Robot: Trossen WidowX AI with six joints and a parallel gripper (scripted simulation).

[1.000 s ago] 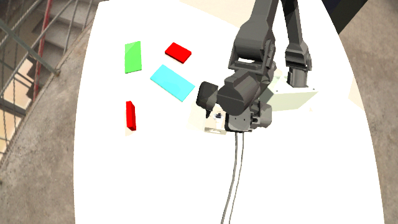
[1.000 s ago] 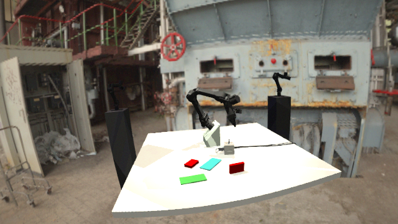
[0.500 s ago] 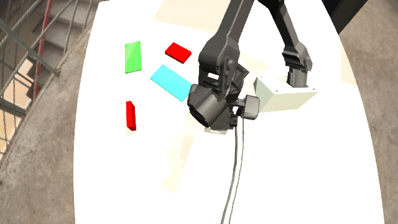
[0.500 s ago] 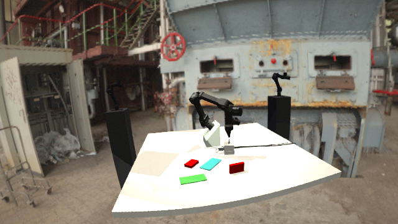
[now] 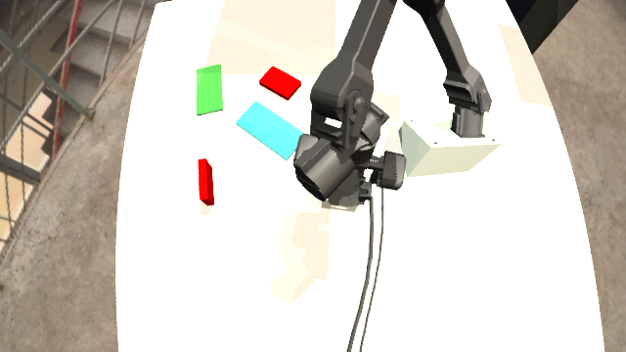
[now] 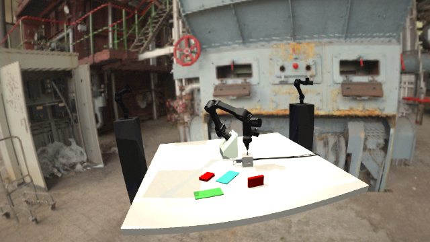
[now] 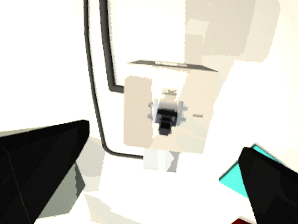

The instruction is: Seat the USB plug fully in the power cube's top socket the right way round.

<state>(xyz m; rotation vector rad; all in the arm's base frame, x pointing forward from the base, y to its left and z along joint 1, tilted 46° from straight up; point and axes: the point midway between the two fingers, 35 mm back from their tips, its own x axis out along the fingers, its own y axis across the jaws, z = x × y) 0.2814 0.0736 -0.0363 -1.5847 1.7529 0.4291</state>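
My gripper tip is now 40 mm above the dark USB plug. Round my gripper tip: green flat block: 320 mm ahead, 310 mm to the right, 120 mm below; cyan plate: 170 mm to the right, 150 mm ahead, 120 mm below.
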